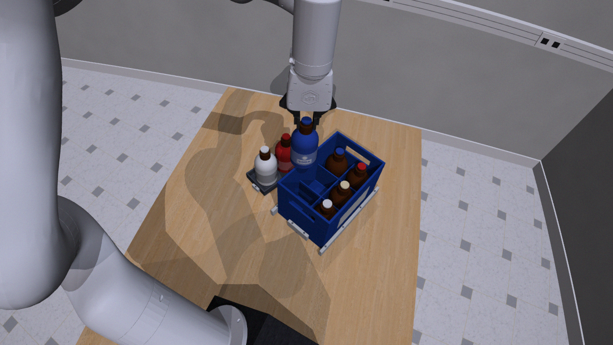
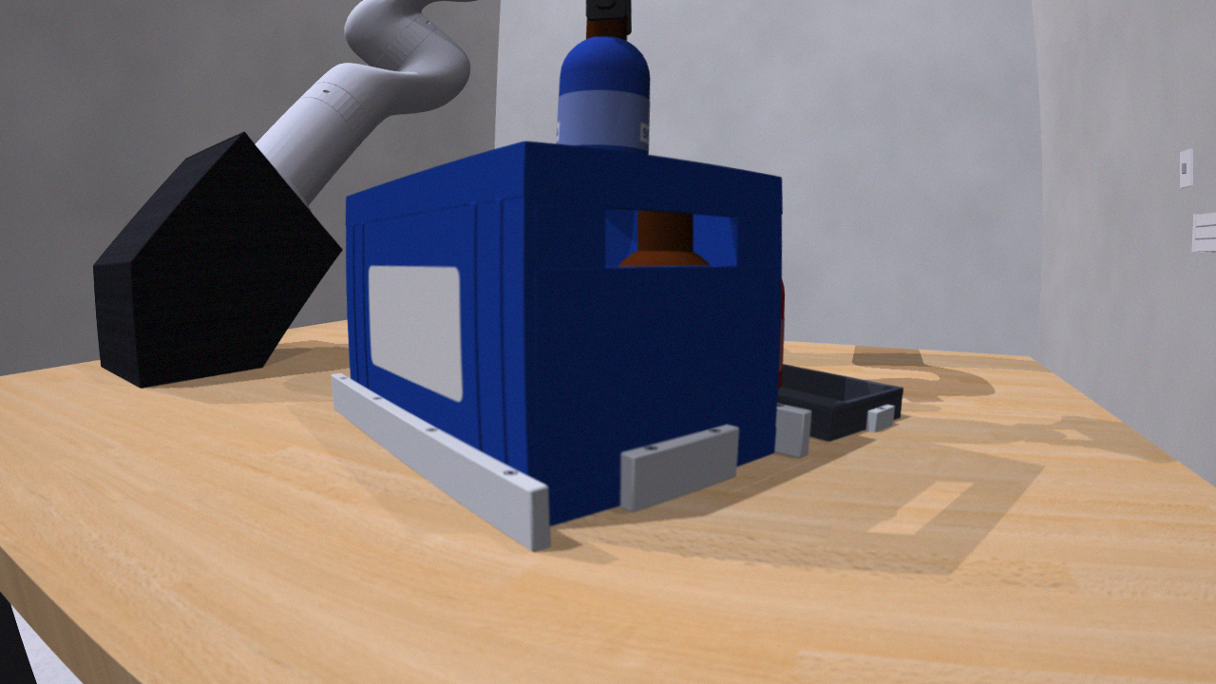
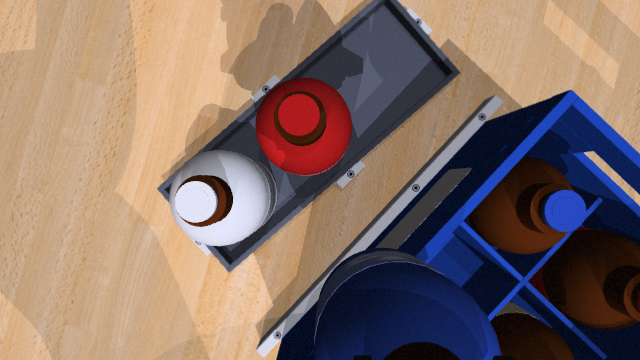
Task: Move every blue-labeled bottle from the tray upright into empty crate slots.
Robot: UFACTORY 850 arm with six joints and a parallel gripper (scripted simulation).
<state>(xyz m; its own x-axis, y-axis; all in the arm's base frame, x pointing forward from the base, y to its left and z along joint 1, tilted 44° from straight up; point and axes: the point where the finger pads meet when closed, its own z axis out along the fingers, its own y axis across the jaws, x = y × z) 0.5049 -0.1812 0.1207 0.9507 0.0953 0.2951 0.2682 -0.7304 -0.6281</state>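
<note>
Right now the blue-labeled bottle is 7 cm below my hand. The rest, counted from my hand: white-labeled bottle (25 cm below, 12 cm to the left, 2 cm ahead); blue crate (25 cm below, 10 cm to the right, 2 cm behind); red-labeled bottle (25 cm below, 9 cm ahead, 8 cm to the left).
</note>
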